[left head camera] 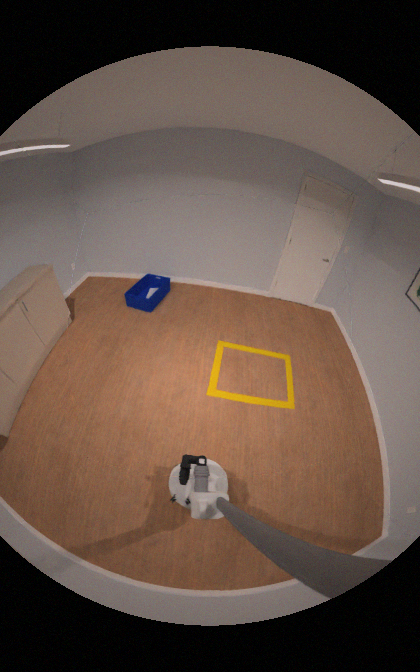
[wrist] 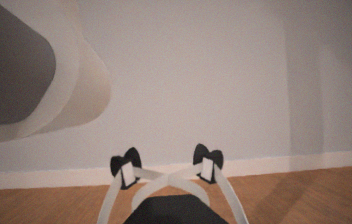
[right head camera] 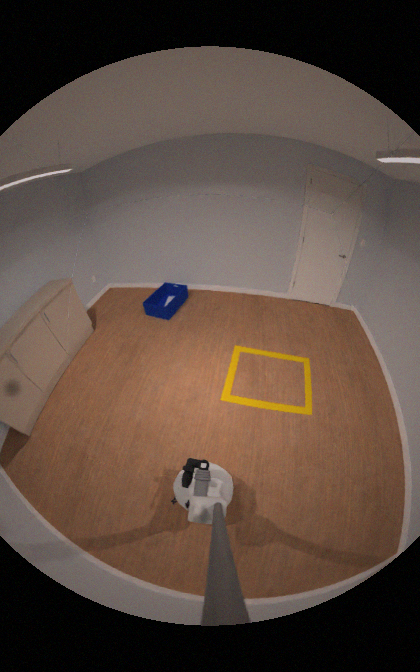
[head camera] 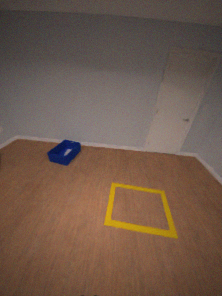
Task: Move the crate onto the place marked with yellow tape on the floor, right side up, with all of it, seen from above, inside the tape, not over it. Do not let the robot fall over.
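Frame: origin at the robot's base, x ahead, y left, z up, level; centimetres.
Where they show: gripper, fingertip midpoint: point(wrist: 167, 158).
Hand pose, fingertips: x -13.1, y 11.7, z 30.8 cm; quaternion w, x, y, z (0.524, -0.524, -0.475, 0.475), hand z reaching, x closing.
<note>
After its pixels a point has its place.
The blue crate point(head camera: 58, 158) {x 192.4, y 85.8, z 11.3 cm} point(left head camera: 138, 301) point(right head camera: 158, 310) stands upright on the floor near the far wall, left of the door. A small white patch shows inside it. The yellow tape outline point(head camera: 140, 229) {x 74.6, y -51.1, z -2.7 cm} point(left head camera: 251, 400) point(right head camera: 267, 404) lies on the floor, nearer and to the right of the crate, with bare floor inside it. In the wrist view my gripper point(wrist: 167, 158) {x -13.1, y 11.7, z 30.8 cm} is open with no object between its fingertips. It is close to the robot's base, far from the crate and apart from the tape.
A beige cabinet point(left head camera: 37, 320) point(right head camera: 47, 345) stands along the left wall. A closed door point(head camera: 175, 110) {x 250.8, y -149.1, z 106.4 cm} point(left head camera: 314, 245) point(right head camera: 327, 240) is in the far wall at the right. The robot's round base point(left head camera: 220, 475) point(right head camera: 225, 482) is at the lower middle, with the near wall behind it.
</note>
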